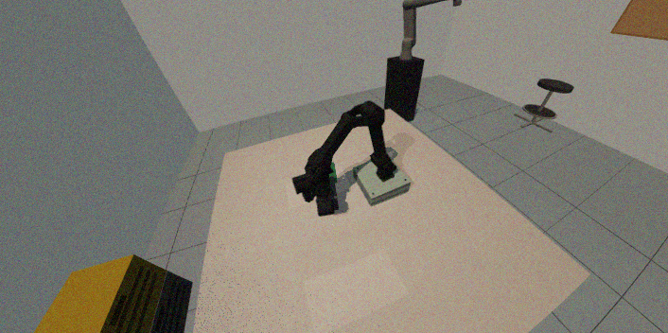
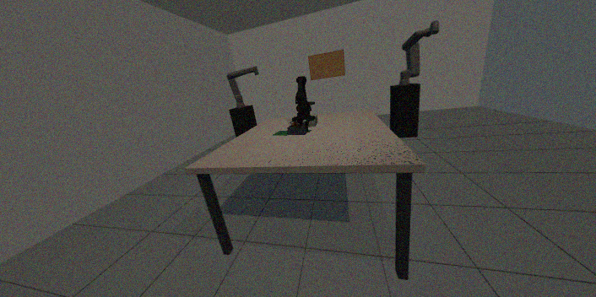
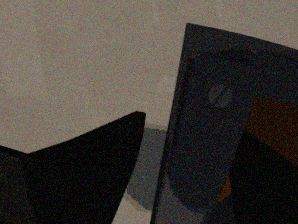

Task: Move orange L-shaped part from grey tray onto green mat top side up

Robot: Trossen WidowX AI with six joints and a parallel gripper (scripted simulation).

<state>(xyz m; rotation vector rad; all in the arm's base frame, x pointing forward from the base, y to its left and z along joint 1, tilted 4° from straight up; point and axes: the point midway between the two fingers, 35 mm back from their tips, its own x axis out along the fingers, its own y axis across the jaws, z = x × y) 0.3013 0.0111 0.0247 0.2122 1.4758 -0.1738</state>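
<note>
Now: the orange L-shaped part 40 mm to the right of my gripper tip and 20 mm behind it. Round my gripper tip: green mat (210 mm to the right, 60 mm behind, 50 mm below).
</note>
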